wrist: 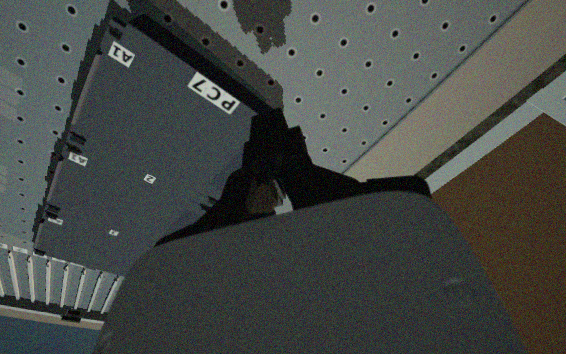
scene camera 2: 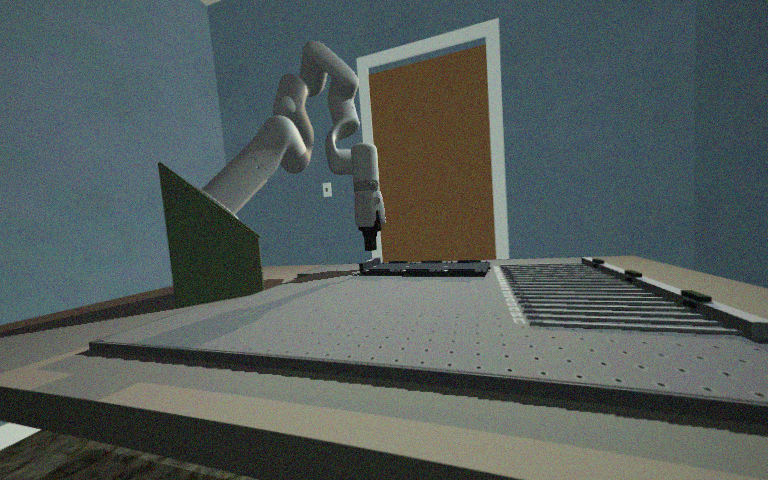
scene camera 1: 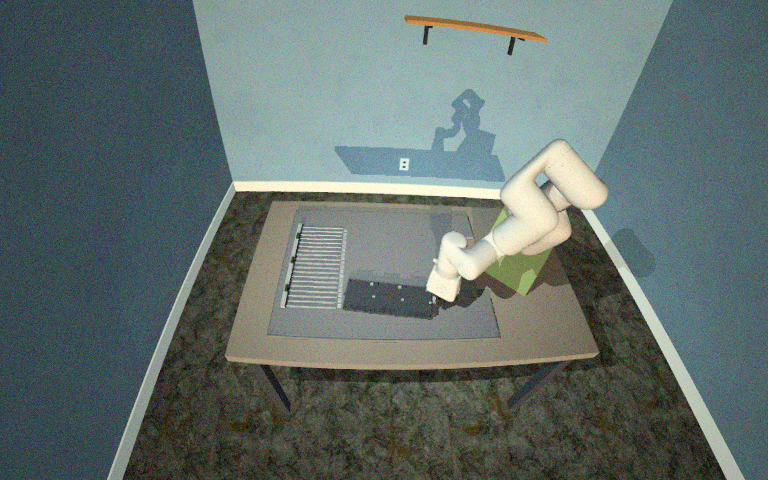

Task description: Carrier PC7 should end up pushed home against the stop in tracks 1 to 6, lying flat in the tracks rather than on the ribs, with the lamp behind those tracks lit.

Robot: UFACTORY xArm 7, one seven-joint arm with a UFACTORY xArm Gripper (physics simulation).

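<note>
Carrier PC7 is a long dark plate lying flat on the pegboard. Its far end is at the entry edge of the ribbed tracks; its PC7 label end is away from them. The stop bar runs along the far side of the tracks. Three lamp blocks on it, one nearest the carrier's side, look dark green and unlit. Track numbers are unreadable. My gripper is shut and empty, above the carrier's label end. Its fingers are hidden in scene camera 1.
The perforated grey board lies on the table. A green wedge base carries the arm at the right. A raised dark rim runs along the carrier's label end. A shelf hangs on the wall.
</note>
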